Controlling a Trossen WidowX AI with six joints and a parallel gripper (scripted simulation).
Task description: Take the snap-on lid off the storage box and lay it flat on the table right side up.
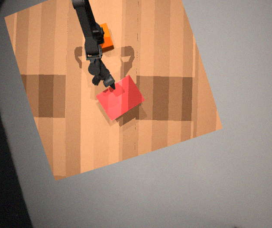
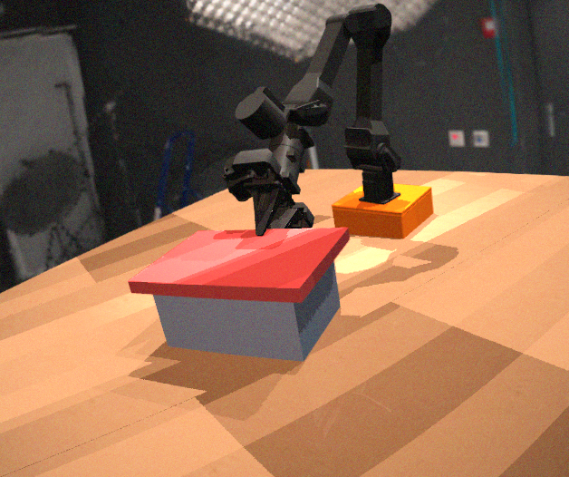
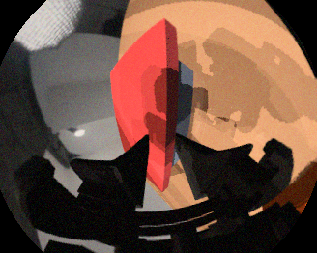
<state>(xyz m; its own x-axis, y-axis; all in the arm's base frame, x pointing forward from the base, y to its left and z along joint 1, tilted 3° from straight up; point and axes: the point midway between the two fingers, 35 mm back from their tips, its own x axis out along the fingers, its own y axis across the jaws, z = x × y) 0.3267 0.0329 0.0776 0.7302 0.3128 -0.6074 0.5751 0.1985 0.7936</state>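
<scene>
My gripper tip is 70 mm short of the red lid, 30 mm to the right of it and 10 mm below it. Round my gripper tip: storage box (70 mm ahead, 30 mm to the left, 50 mm below).
</scene>
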